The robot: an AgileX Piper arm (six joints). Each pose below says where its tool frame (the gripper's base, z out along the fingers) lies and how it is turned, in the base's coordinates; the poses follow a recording.
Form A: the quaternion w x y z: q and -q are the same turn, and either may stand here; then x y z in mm.
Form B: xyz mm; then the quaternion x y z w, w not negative. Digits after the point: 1 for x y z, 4 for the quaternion.
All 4 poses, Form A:
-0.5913 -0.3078 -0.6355 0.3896 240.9 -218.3 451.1
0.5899 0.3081 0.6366 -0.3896 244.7 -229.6 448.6
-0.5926 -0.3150 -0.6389 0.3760 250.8 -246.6 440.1
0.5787 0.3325 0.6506 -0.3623 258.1 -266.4 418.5
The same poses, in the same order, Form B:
240.9 -218.3 451.1 0.3078 0.6355 -0.3896 0.5913
244.7 -229.6 448.6 0.3081 0.6366 -0.3896 0.5899
250.8 -246.6 440.1 0.3150 0.6389 -0.3760 0.5926
258.1 -266.4 418.5 0.3325 0.6506 -0.3623 0.5787

